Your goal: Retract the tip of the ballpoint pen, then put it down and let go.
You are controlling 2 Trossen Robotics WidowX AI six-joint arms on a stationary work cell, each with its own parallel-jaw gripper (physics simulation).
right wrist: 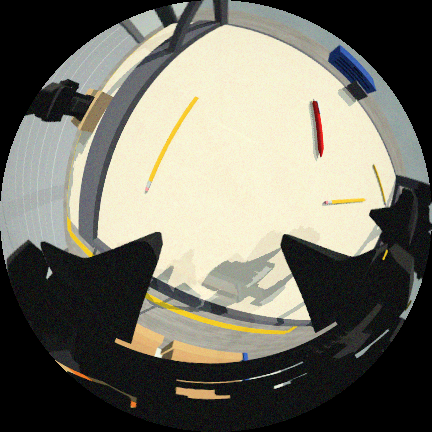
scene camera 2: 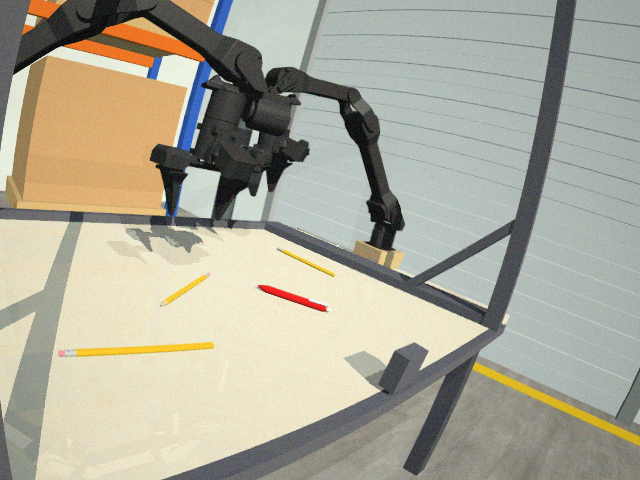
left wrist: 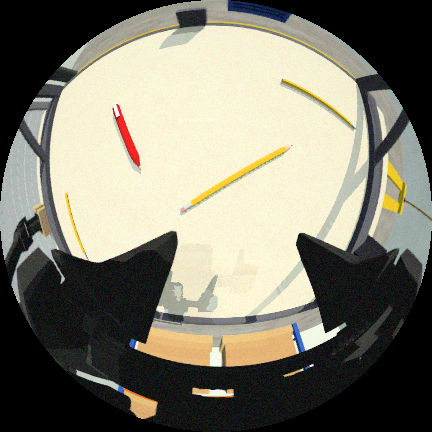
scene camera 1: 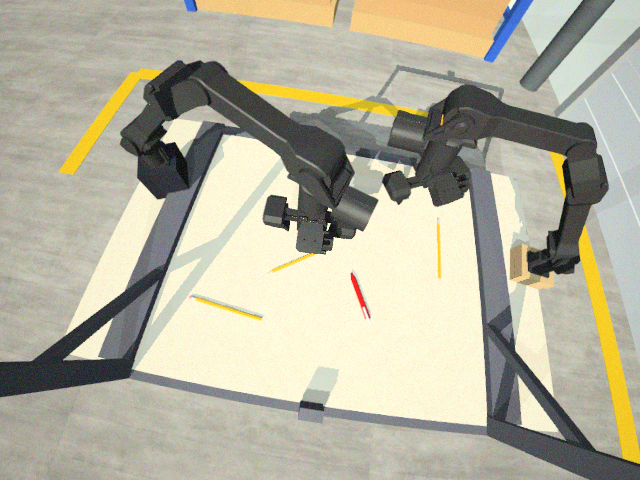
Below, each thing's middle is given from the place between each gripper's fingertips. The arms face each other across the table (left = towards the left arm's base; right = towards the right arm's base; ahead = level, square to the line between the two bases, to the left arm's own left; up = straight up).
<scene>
The grey block (scene camera 2: 405,363) is 360 mm behind my left hand, 100 mm to the right of it and 80 mm below it. From my left hand the other things lie so: tan block (scene camera 1: 519,273) 100 mm ahead, 640 mm to the right, 90 mm below.
My right gripper is now 40 cm to the left of the tan block, 12 cm above it and 4 cm past it. From my right hand the other things lie so: grey block (51 cm behind, 13 cm to the left, 11 cm below).
</scene>
